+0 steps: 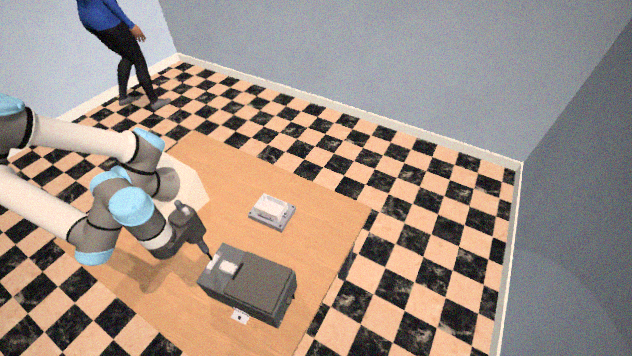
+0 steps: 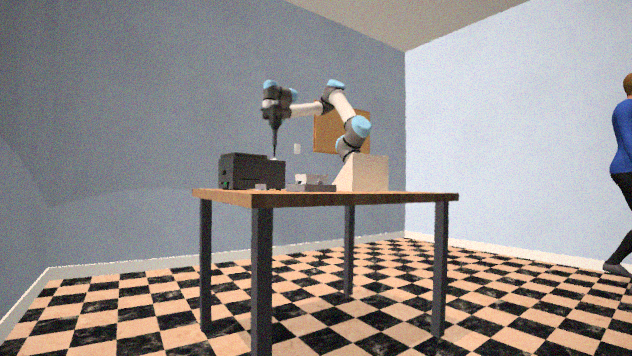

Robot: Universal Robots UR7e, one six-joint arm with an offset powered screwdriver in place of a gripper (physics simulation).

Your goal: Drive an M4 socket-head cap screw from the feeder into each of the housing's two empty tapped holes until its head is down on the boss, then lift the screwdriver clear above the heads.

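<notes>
The dark box-shaped screw feeder (image 1: 260, 282) (image 2: 252, 171) stands on the table, with light parts on its lower end. My screwdriver (image 1: 210, 257) (image 2: 274, 158) points down, its bit tip at the light pick-up part on the feeder's end, touching it or just above it. Whether a screw sits on the bit is too small to tell. The housing (image 1: 271, 208) (image 2: 311, 179) is a whitish block on a grey plate (image 1: 281, 226) (image 2: 311, 188), apart from the feeder. Its tapped holes and any screws in them are too small to make out.
The wooden table (image 1: 320, 212) (image 2: 350, 200) carries all of this. A small white piece with a dark dot (image 1: 240, 316) lies beside the feeder. The arm's pale base block (image 2: 370, 172) stands beyond the housing. A person in blue (image 1: 125, 45) (image 2: 622, 135) is near the wall.
</notes>
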